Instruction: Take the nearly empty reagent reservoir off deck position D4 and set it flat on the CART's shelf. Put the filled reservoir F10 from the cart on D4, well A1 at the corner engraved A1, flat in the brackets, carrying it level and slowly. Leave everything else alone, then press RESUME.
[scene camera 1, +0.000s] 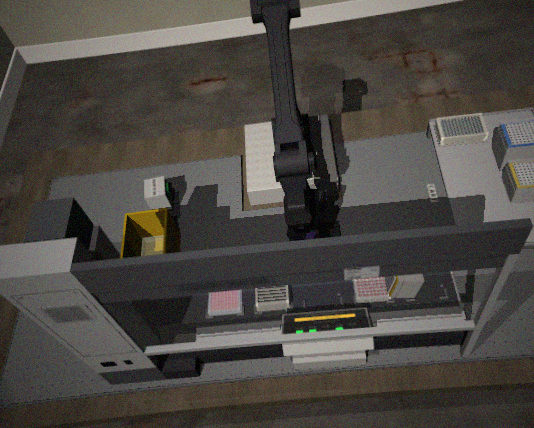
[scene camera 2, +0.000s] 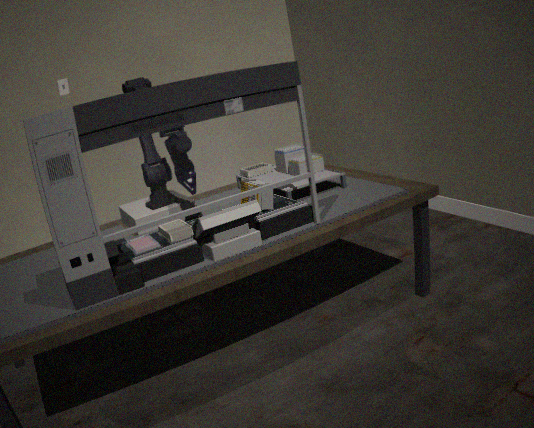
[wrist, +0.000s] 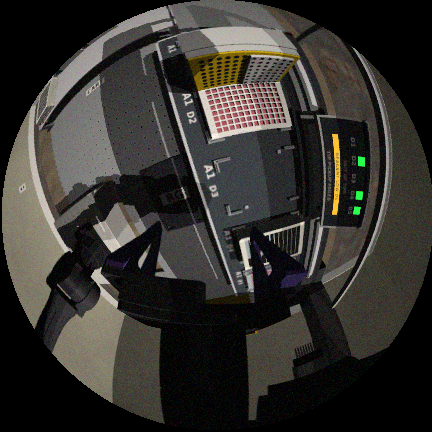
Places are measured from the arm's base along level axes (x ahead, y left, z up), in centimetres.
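Pixels of known places: gripper, fingertip midpoint: (scene camera 1: 315, 230) (scene camera 2: 193, 190) (wrist: 205, 227); arm's base at its link origin: (wrist: 94, 244).
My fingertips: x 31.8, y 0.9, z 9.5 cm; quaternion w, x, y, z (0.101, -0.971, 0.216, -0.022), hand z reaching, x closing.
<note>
For each thing: its top centre in the pictures, then the offset to it from my fingertips. "*": a spot on its surface instead.
- D4 at its top centre: (wrist: 274, 247) (scene camera 1: 271, 281) (scene camera 2: 174, 226) dx +8.0, dy -13.3, dz -7.2 cm
- cart's shelf at a spot on its surface: (scene camera 1: 462, 172) * dx -16.8, dy +43.4, dz -9.6 cm
- gantry beam at a spot on its surface: (scene camera 1: 300, 245) * dx +27.8, dy -5.2, dz +39.6 cm
The reservoir on D4 (scene camera 1: 272, 298) (scene camera 2: 175, 230) (wrist: 293, 241) is a white tray with dark parallel slots, lying flat on the deck (scene camera 1: 320, 296) (wrist: 237, 181). In the wrist view the right finger partly covers it. The cart's shelf (scene camera 1: 462, 172) is at the right in scene camera 1. A white tray with a fine grey top (scene camera 1: 461, 128) (scene camera 2: 257, 170) stands at its near-wall corner; its label cannot be read. My gripper (scene camera 2: 191, 186) (wrist: 205, 227) is open and empty, raised behind the gantry beam, away from both trays. The RESUME button cannot be made out.
The gantry beam (scene camera 1: 300, 245) (scene camera 2: 190, 105) spans the deck. A pink plate (scene camera 1: 225, 301) (scene camera 2: 143, 244) flanks the D4 tray. On D2 is a pink-and-white rack (scene camera 1: 370, 289) (wrist: 247, 107), beside a tilted yellow-edged box (scene camera 1: 407, 286) (wrist: 272, 70). Beyond the deck is a status screen (scene camera 1: 327, 322) (wrist: 344, 172).
</note>
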